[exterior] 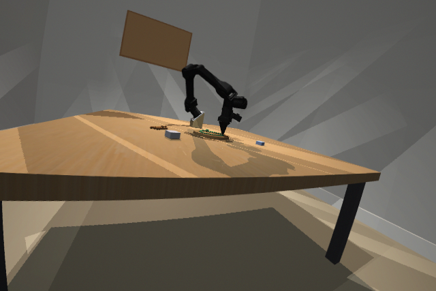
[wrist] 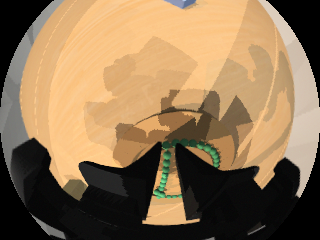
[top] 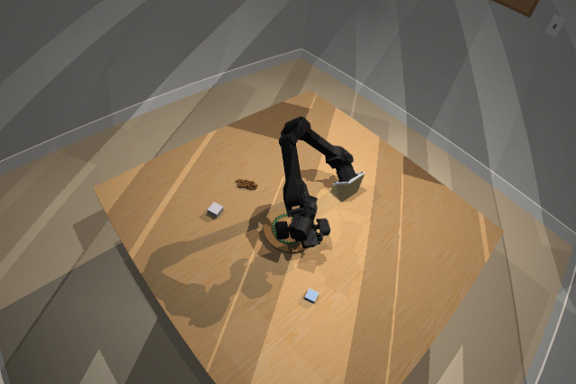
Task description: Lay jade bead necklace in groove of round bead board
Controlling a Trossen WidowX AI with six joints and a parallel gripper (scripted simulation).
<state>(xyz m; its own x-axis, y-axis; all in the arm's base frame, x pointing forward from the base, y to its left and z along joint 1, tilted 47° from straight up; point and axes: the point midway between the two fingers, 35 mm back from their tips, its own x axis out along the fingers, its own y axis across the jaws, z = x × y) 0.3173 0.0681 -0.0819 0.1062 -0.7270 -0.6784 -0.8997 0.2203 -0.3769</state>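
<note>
The round wooden bead board is 6 cm to the right of my gripper tip and 1 cm below it. From my gripper tip the other things lie so: blue block (20 cm to the left, 9 cm ahead, 1 cm below); pale grey block (28 cm to the right, 20 cm ahead).
</note>
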